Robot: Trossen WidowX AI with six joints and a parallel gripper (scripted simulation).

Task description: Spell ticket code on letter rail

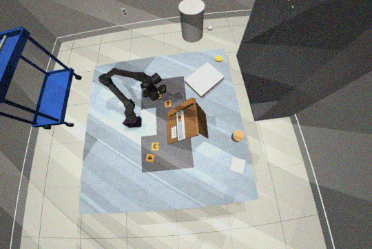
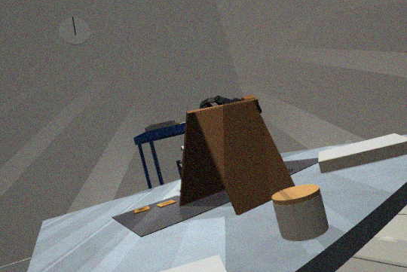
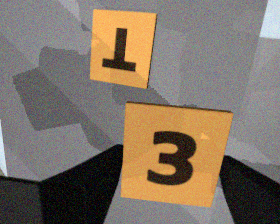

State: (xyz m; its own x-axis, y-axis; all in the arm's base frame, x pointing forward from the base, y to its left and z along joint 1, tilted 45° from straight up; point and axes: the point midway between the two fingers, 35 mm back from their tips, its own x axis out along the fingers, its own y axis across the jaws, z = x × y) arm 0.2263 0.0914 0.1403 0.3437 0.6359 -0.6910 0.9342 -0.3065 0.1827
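My gripper tip is now 330 mm to the left of the white ticket, 70 mm short of it and 20 mm below it. Also, from my gripper tip: yellow disc (600 mm ahead, 270 mm to the left, 60 mm below); cream slab (400 mm ahead, 80 mm to the left, 50 mm below); tan-lidded jar (510 mm ahead, 460 mm to the right, 30 mm below).
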